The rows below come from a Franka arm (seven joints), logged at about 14 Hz.
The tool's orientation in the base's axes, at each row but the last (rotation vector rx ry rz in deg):
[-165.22 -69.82 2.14]
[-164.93 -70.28 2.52]
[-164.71 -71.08 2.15]
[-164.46 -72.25 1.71]
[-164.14 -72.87 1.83]
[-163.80 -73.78 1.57]
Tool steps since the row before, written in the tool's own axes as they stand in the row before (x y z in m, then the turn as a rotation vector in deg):
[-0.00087 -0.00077 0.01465 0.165 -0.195 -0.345]
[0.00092 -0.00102 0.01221 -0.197 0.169 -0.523]
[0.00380 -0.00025 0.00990 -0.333 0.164 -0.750]
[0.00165 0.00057 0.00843 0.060 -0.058 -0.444]
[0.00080 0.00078 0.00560 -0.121 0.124 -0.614]
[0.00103 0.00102 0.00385 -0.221 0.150 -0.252]
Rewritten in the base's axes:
[-0.00154 -0.00008 -0.01461 -0.016 0.254 0.346]
[-0.00047 0.00137 -0.01220 0.001 -0.259 0.523]
[0.00217 0.00294 -0.00996 -0.089 -0.355 0.753]
[0.00137 0.00081 -0.00846 0.007 0.084 0.444]
[0.00099 0.00006 -0.00562 0.024 -0.172 0.614]
[0.00138 0.00009 -0.00388 -0.029 -0.264 0.253]

